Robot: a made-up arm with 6 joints. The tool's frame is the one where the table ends. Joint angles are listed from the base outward.
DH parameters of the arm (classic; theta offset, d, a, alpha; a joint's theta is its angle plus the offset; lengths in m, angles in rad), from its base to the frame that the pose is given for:
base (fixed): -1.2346 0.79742 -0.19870 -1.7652
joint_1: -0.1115 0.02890 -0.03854 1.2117
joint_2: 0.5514 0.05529 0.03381 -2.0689
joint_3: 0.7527 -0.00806 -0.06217 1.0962
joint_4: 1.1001 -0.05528 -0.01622 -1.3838
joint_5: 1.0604 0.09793 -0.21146 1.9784
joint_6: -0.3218 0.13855 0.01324 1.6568
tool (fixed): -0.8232 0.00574 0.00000 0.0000
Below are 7 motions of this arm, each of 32 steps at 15 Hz.
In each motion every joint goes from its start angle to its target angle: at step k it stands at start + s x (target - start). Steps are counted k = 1, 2, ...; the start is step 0. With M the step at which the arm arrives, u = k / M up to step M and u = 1 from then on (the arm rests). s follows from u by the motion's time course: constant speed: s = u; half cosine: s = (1 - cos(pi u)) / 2; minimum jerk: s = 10 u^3 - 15 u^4 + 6 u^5.
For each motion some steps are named. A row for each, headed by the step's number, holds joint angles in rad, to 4 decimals.
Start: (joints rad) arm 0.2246 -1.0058 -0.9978 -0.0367 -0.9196 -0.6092
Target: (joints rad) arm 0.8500 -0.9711 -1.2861 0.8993 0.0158 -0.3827
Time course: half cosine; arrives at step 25
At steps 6, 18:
6: 0.3094 -1.0011 -1.0369 0.0901 -0.7928 -0.5785
18: 0.7366 -0.9774 -1.2338 0.7296 -0.1538 -0.4238

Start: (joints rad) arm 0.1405 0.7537 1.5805 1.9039 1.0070 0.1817
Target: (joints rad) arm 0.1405 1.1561 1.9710 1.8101 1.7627 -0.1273
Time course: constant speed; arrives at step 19
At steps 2, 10, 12, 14, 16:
2: 0.1405 0.7961 1.6216 1.8940 1.0865 0.1492
10: 0.1405 0.9655 1.7860 1.8545 1.4047 0.0191
12: 0.1405 1.0078 1.8271 1.8447 1.4843 -0.0135
14: 0.1405 1.0502 1.8682 1.8348 1.5638 -0.0460
16: 0.1405 1.0926 1.9093 1.8249 1.6434 -0.0785

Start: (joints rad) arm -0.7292 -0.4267 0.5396 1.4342 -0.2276 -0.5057
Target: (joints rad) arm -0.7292 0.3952 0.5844 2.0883 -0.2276 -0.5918
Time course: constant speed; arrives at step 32
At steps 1, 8, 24, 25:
1: -0.7292 -0.4010 0.5410 1.4546 -0.2276 -0.5084
8: -0.7292 -0.2212 0.5508 1.5977 -0.2276 -0.5272
24: -0.7292 0.1897 0.5732 1.9248 -0.2276 -0.5703
25: -0.7292 0.2154 0.5746 1.9452 -0.2276 -0.5730

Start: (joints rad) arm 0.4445 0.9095 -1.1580 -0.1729 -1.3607 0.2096
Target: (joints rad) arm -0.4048 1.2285 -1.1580 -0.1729 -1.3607 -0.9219
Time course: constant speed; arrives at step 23
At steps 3, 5, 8, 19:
3: 0.3337 0.9511 -1.1580 -0.1729 -1.3607 0.0620
5: 0.2599 0.9788 -1.1580 -0.1729 -1.3607 -0.0364
8: 0.1491 1.0205 -1.1580 -0.1729 -1.3607 -0.1840
19: -0.2571 1.1730 -1.1580 -0.1729 -1.3607 -0.7251

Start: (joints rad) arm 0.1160 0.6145 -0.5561 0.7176 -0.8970 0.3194
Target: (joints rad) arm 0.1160 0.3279 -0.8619 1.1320 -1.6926 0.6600
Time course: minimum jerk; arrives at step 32
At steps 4, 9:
4: 0.1160 0.6099 -0.5610 0.7243 -0.9098 0.3249
9: 0.1160 0.5746 -0.5987 0.7753 -1.0077 0.3668

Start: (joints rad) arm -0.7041 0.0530 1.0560 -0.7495 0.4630 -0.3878
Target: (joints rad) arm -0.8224 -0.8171 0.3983 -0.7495 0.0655 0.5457
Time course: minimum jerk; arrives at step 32
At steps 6, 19, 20, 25, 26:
6: -0.7099 0.0106 1.0239 -0.7495 0.4436 -0.3423
19: -0.7836 -0.5315 0.6142 -0.7495 0.1960 0.2392
20: -0.7898 -0.5776 0.5793 -0.7495 0.1749 0.2888
25: -0.8137 -0.7533 0.4465 -0.7495 0.0947 0.4772
26: -0.8166 -0.7747 0.4304 -0.7495 0.0849 0.5002

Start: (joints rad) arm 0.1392 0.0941 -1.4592 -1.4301 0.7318 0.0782
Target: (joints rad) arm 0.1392 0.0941 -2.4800 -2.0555 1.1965 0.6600
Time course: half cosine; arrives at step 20
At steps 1, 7, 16, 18, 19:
1: 0.1392 0.0941 -1.4655 -1.4339 0.7347 0.0818
7: 0.1392 0.0941 -1.7379 -1.6008 0.8587 0.2370
16: 0.1392 0.0941 -2.3825 -1.9958 1.1521 0.6044
18: 0.1392 0.0941 -2.4550 -2.0402 1.1851 0.6458
19: 0.1392 0.0941 -2.4737 -2.0517 1.1936 0.6564

